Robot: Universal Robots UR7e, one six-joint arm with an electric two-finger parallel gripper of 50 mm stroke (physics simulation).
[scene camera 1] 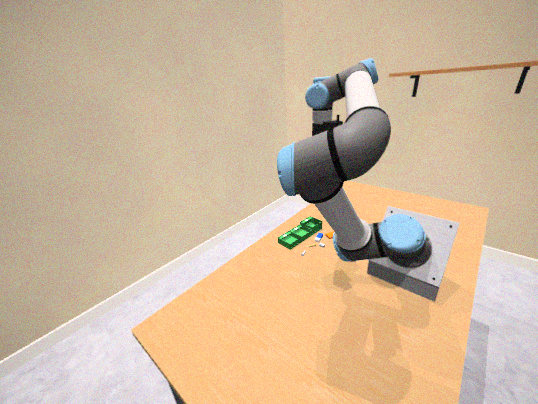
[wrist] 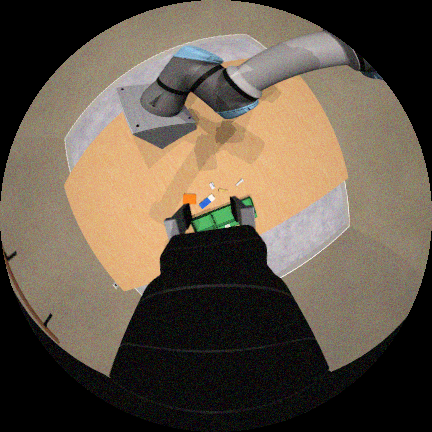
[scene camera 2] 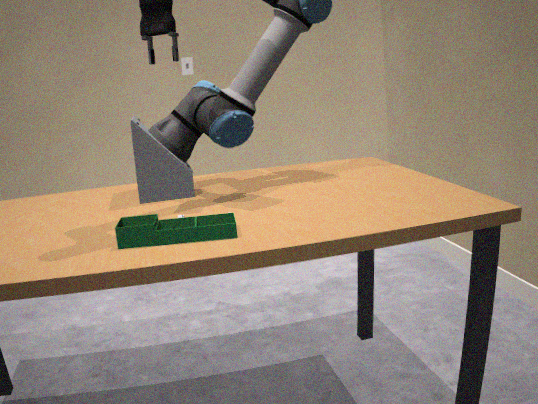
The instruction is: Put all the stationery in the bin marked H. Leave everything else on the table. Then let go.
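Pixels of known places: gripper, fingertip midpoint: [wrist: 210,207] [scene camera 2: 164,62]; arm's base, origin of the base link: [wrist: 160,101] [scene camera 2: 166,146].
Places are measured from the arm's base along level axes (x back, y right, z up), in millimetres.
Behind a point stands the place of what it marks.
Note:
My gripper [scene camera 2: 163,62] @(y -29, x -346, z 235 mm) [wrist: 210,207] @(y -29, x -346, z 235 mm) is open and empty, high above the table. A green three-compartment bin block [scene camera 1: 286,244] @(y -154, x -463, z -122 mm) [scene camera 2: 200,236] @(y -76, x -520, z -130 mm) [wrist: 213,223] @(y 21, x -486, z -135 mm) stands on the table; its letters are too small to read. Beside it lie a blue and white eraser-like block [scene camera 1: 319,237] @(y 3, x -383, z -129 mm) [wrist: 206,202] @(y 11, x -395, z -128 mm), an orange block [scene camera 1: 329,235] @(y 52, x -358, z -131 mm) [wrist: 189,198] @(y 65, x -354, z -131 mm), a small white piece [scene camera 1: 322,245] @(y -40, x -336, z -131 mm) [wrist: 212,185] @(y -37, x -344, z -130 mm), a thin yellowish piece [scene camera 1: 312,246] @(y -67, x -374, z -134 mm) [wrist: 222,190] @(y -64, x -377, z -132 mm) and a small white stick [scene camera 1: 303,253] @(y -149, x -364, z -128 mm) [wrist: 240,182] @(y -142, x -371, z -132 mm). Part of the bin block is hidden by the gripper in the wrist view.
The arm's grey base mount [scene camera 1: 402,280] @(y -61, x 23, z -105 mm) [scene camera 2: 162,175] @(y 15, x -112, z -68 mm) [wrist: 165,136] @(y 38, x -113, z -53 mm) stands on the wooden table [scene camera 1: 240,310] @(y -533, x -344, z -141 mm) [scene camera 2: 310,215] @(y -333, x -418, z -141 mm) [wrist: 300,165] @(y -444, x -399, z -141 mm), behind the bin block in scene camera 2. The bin block is near a long table edge. A wooden rail [scene camera 1: 465,69] runs along the wall.

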